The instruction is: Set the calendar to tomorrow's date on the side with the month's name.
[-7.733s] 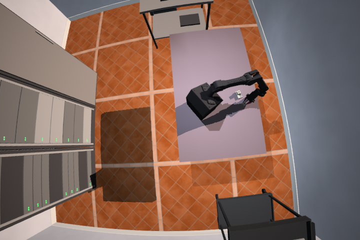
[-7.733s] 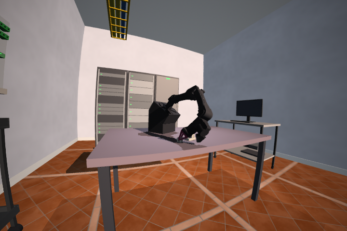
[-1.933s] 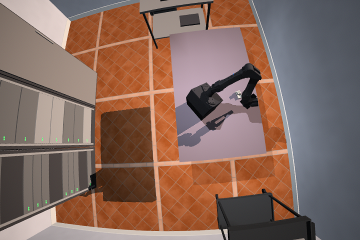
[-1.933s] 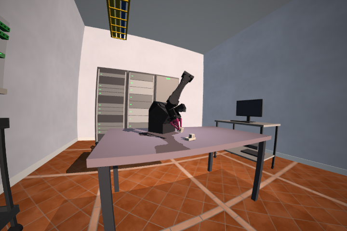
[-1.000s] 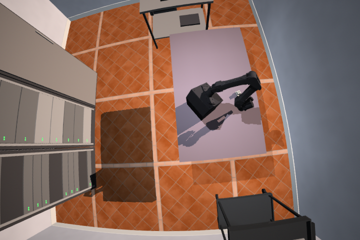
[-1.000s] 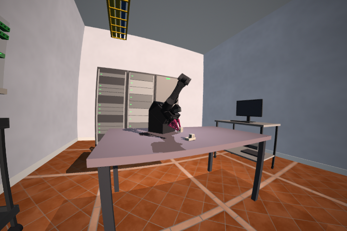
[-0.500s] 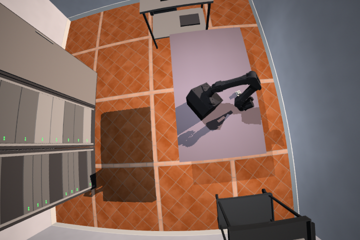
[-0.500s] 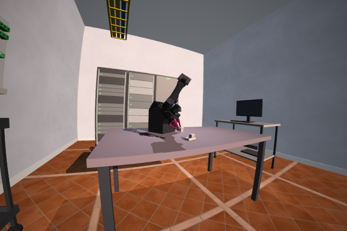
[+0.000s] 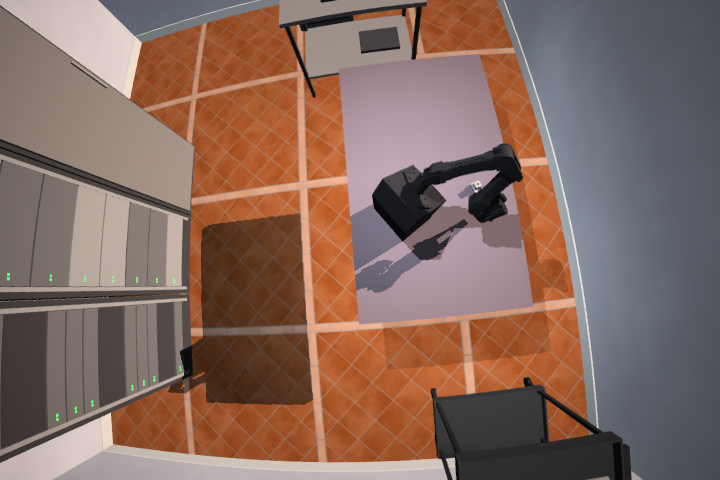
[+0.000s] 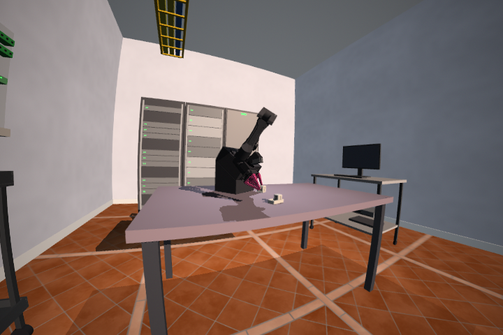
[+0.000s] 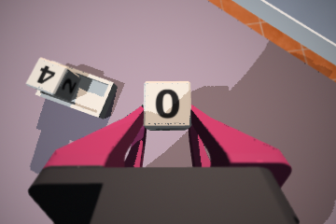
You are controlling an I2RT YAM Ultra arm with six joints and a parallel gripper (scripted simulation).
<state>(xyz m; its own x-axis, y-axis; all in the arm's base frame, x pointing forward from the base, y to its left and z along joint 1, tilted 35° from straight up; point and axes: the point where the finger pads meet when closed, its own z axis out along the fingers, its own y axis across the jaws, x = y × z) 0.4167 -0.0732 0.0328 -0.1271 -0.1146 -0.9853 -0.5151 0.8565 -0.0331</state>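
Right now my hand is 110 mm to the right of the cream tray, 80 mm above it and 30 mm past it. The rest, counted from my hand: cream digit cube (10 mm to the left, 10 mm ahead).
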